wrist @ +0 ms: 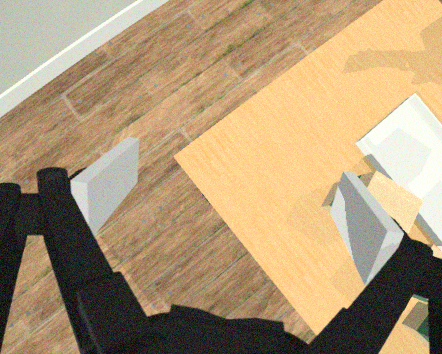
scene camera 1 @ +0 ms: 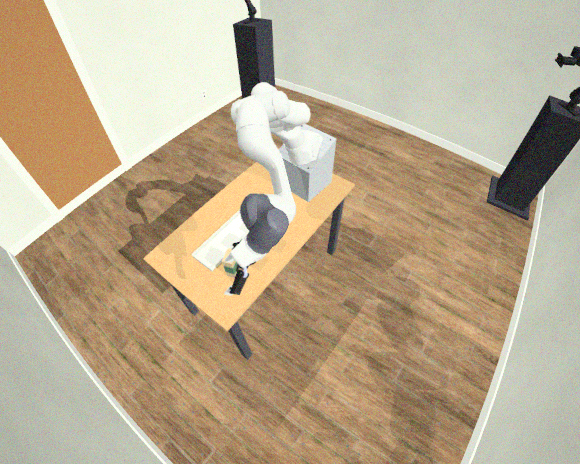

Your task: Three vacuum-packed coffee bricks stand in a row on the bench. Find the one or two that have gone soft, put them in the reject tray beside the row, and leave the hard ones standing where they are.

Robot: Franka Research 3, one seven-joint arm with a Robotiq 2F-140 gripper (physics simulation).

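Note:
A coffee brick with a tan top and green on its side [scene camera 1: 230, 269] [wrist: 399, 201] stands near the end of the tray, partly hidden by a finger in the wrist view. Parts of other packaging, tan and green [wrist: 424, 320], show at the lower right of the wrist view, behind the gripper linkage; how many bricks these are I cannot tell. The white reject tray [scene camera 1: 202, 262] [wrist: 384, 121] lies beside the bricks. My gripper [scene camera 1: 229, 271] [wrist: 237, 176] is wide open and empty, above the bench. Its right finger in the wrist view overlaps the first brick; contact cannot be told.
The wooden bench [scene camera 1: 167, 255] [wrist: 260, 165] has its near end corner close under the gripper, with floor past its edge. The grey robot base box [scene camera 1: 320, 172] stands at the far end. Dark pillars [scene camera 1: 255, 55] [scene camera 1: 527, 155] stand on the floor away from the bench.

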